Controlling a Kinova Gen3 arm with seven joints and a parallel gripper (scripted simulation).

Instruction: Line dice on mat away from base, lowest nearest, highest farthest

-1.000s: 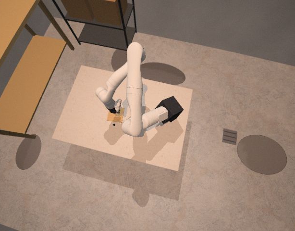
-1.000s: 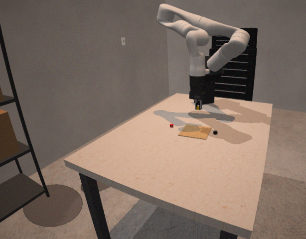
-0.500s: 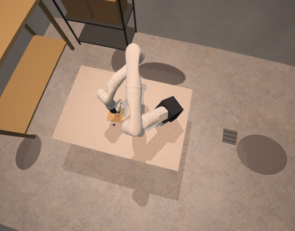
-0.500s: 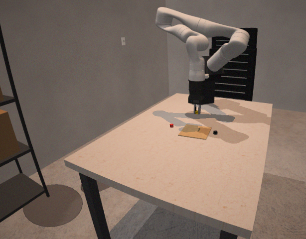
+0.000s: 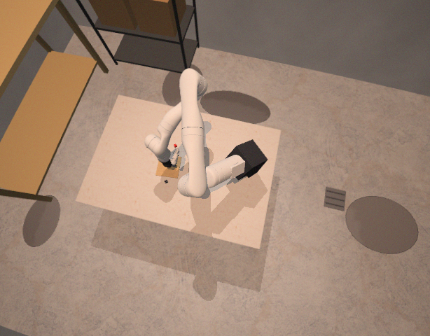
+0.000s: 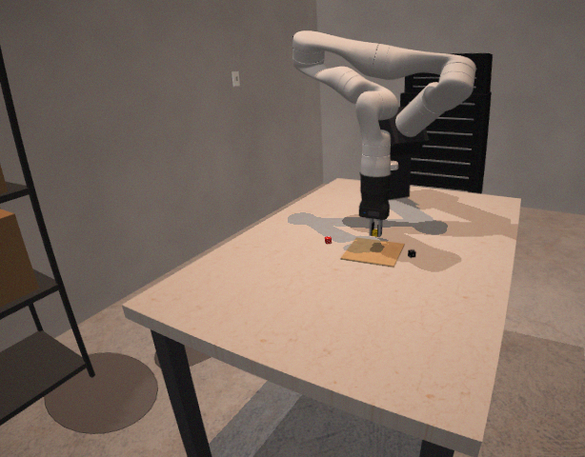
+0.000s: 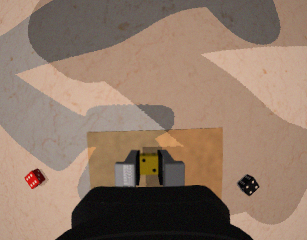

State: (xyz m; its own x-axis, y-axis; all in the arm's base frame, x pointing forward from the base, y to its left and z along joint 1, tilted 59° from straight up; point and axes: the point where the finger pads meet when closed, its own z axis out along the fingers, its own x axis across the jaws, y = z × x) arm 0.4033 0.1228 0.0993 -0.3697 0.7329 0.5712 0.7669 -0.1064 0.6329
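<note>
Right now the tan mat is 5 cm below my hand, 4 cm ahead of it and 3 cm to the left of it. The rest, counted from my hand: black die (11 cm to the left, 4 cm below, 2 cm behind); then yellow die (1 cm below); then red die (10 cm to the right, 8 cm ahead, 4 cm below).
</note>
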